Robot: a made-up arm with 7 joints. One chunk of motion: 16 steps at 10 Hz.
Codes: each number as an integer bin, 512 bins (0 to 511) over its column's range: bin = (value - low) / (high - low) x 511, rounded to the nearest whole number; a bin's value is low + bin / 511 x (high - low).
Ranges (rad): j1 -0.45..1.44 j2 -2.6..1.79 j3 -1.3..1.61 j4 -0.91..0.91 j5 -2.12..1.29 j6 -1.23..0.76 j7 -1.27..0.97
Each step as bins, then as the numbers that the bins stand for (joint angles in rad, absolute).
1 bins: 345 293 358 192 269 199 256
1 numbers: 0.8260 -0.0828 0.7387 -0.2262 -0.3249 -0.4550 -0.1478
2 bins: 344 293 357 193 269 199 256
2 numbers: 0.8223 -0.0828 0.7330 -0.2226 -0.3249 -0.4550 -0.1478
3 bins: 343 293 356 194 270 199 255
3 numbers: 0.8186 -0.0828 0.7273 -0.2190 -0.3182 -0.4550 -0.1522
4 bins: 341 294 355 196 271 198 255
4 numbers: 0.8112 -0.0742 0.7216 -0.2119 -0.3116 -0.4589 -0.1522
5 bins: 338 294 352 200 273 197 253
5 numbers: 0.8001 -0.0742 0.7045 -0.1977 -0.2982 -0.4628 -0.1610
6 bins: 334 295 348 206 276 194 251
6 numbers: 0.7853 -0.0657 0.6818 -0.1763 -0.2782 -0.4745 -0.1697
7 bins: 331 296 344 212 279 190 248
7 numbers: 0.7742 -0.0571 0.6590 -0.1549 -0.2582 -0.4901 -0.1829
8 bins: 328 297 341 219 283 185 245
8 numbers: 0.7632 -0.0485 0.6419 -0.1300 -0.2315 -0.5095 -0.1960
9 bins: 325 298 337 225 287 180 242
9 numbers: 0.7521 -0.0399 0.6191 -0.1086 -0.2048 -0.5290 -0.2092
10 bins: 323 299 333 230 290 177 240
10 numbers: 0.7447 -0.0313 0.5963 -0.0908 -0.1848 -0.5407 -0.2179
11 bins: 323 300 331 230 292 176 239
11 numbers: 0.7447 -0.0227 0.5850 -0.0908 -0.1714 -0.5446 -0.2223
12 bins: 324 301 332 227 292 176 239
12 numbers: 0.7484 -0.0141 0.5906 -0.1015 -0.1714 -0.5446 -0.2223
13 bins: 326 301 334 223 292 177 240
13 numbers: 0.7558 -0.0141 0.6020 -0.1158 -0.1714 -0.5407 -0.2179
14 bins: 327 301 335 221 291 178 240
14 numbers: 0.7595 -0.0141 0.6077 -0.1229 -0.1781 -0.5368 -0.2179
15 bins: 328 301 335 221 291 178 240
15 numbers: 0.7632 -0.0141 0.6077 -0.1229 -0.1781 -0.5368 -0.2179
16 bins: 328 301 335 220 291 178 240
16 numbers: 0.7632 -0.0141 0.6077 -0.1264 -0.1781 -0.5368 -0.2179
